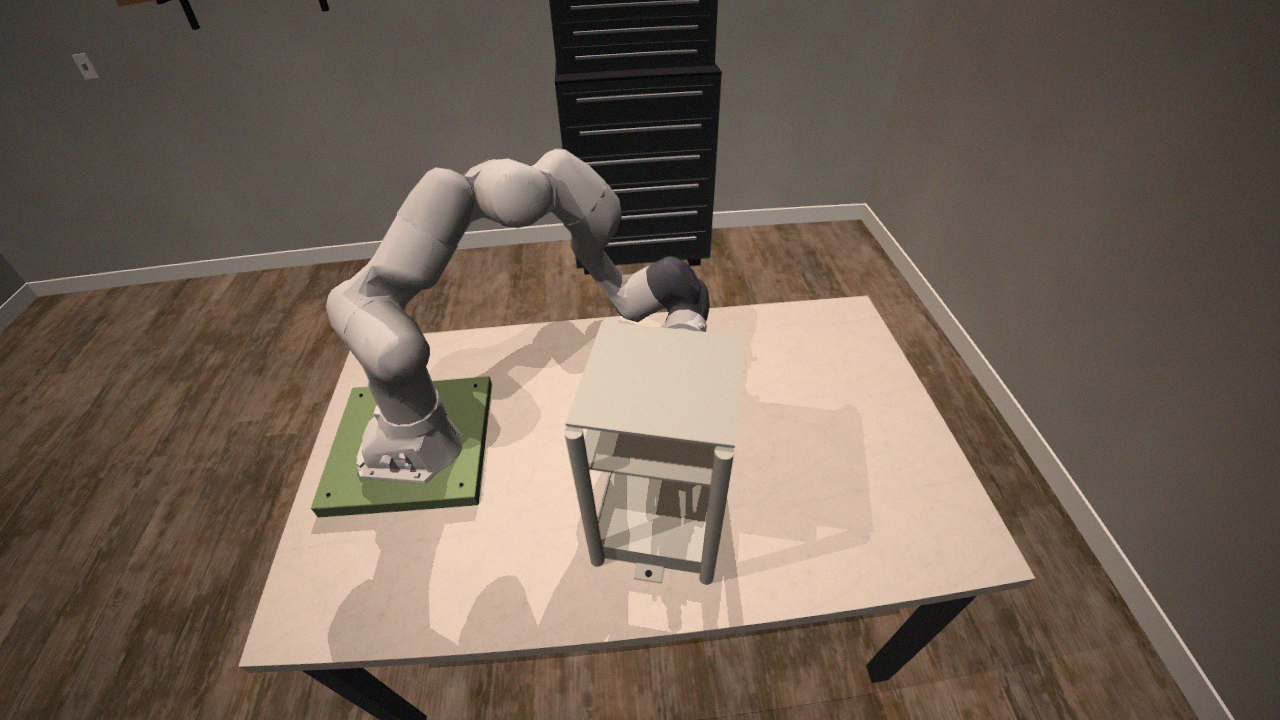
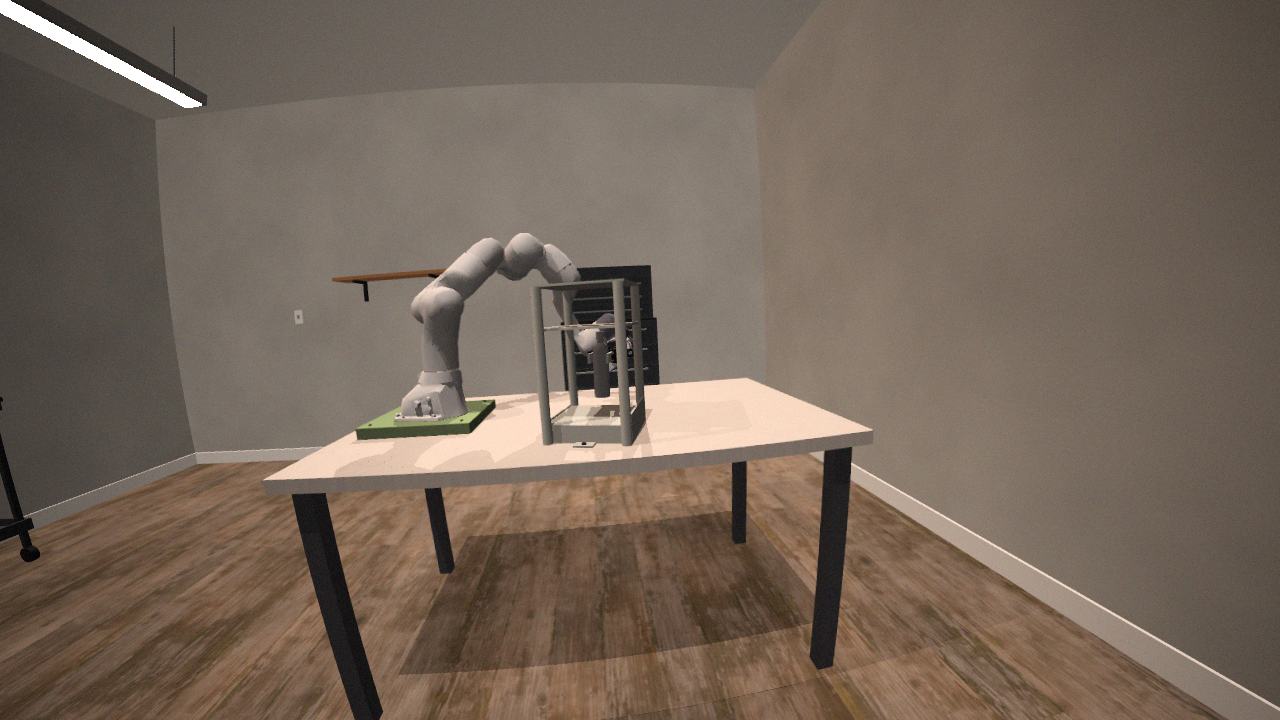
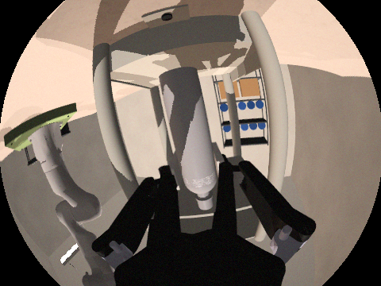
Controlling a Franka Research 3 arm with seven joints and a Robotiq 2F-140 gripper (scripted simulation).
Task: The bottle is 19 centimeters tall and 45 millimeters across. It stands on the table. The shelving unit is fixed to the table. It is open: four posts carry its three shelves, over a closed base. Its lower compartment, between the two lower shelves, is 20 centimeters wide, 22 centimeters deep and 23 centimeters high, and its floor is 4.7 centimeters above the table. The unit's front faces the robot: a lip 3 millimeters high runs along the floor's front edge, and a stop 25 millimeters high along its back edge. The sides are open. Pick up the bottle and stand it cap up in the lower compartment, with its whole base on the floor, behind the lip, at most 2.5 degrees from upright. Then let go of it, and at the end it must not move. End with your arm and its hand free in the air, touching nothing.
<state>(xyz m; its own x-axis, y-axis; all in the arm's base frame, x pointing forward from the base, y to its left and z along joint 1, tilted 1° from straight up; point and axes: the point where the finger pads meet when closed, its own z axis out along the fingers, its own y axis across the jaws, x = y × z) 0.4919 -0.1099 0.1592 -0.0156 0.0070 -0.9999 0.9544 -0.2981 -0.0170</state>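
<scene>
Now: the shelving unit 20 mm behind my hand, 90 mm to the right of it and 10 mm above it. Round my hand: grey bottle (10 mm above).
</scene>
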